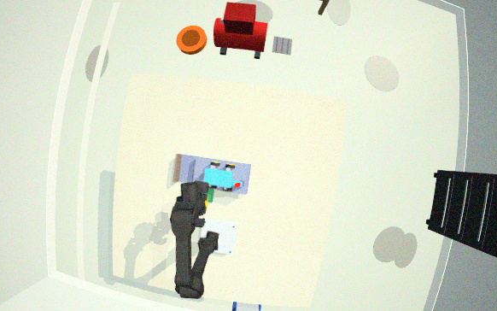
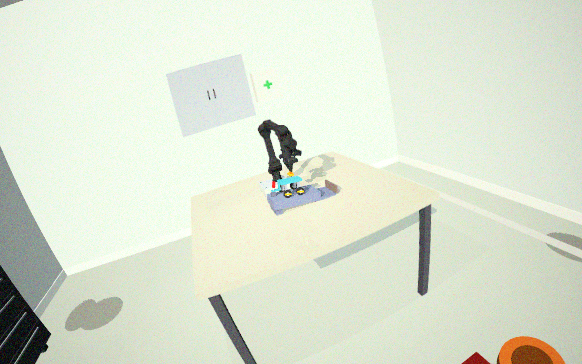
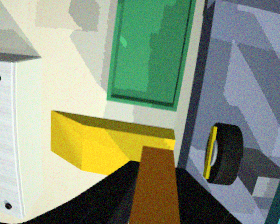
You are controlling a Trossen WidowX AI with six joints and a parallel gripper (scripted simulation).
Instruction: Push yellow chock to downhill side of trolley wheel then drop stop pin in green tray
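The yellow chock is 2 cm behind my gripper tip and 1 cm below it. The rest, counted from my gripper tip: lavender ramp (12 cm below, 11 cm ahead, 4 cm to the right); cyan trolley (11 cm ahead, 5 cm to the right, 5 cm below); stop pin (14 cm to the right, 10 cm ahead, 3 cm below).
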